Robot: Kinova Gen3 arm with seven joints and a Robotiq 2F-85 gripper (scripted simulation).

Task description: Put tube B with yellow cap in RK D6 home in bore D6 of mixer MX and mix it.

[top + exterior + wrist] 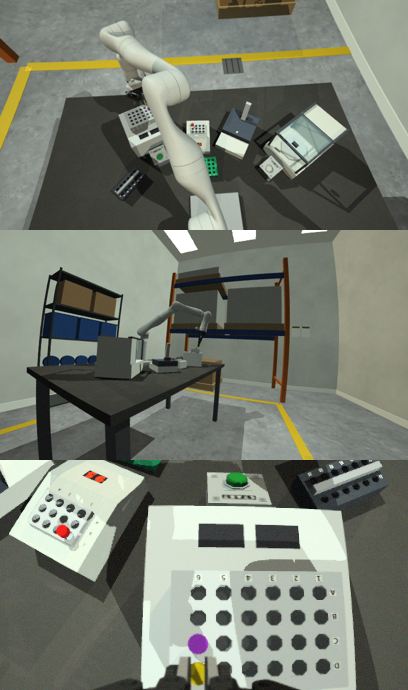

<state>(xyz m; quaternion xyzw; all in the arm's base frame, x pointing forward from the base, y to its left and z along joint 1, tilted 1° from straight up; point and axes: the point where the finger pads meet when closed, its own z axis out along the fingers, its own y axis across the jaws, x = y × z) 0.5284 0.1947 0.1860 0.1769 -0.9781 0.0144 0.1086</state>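
Now: hand 210 mm past the green start key, 30 mm to the left of it and 140 mm above it. The rest, counted from my hand: tube B: 40 mm below; then blue-capped tube: 260 mm behind, 190 mm to the right, 180 mm below; then dry block DB: 120 mm behind, 210 mm to the right, 180 mm below.
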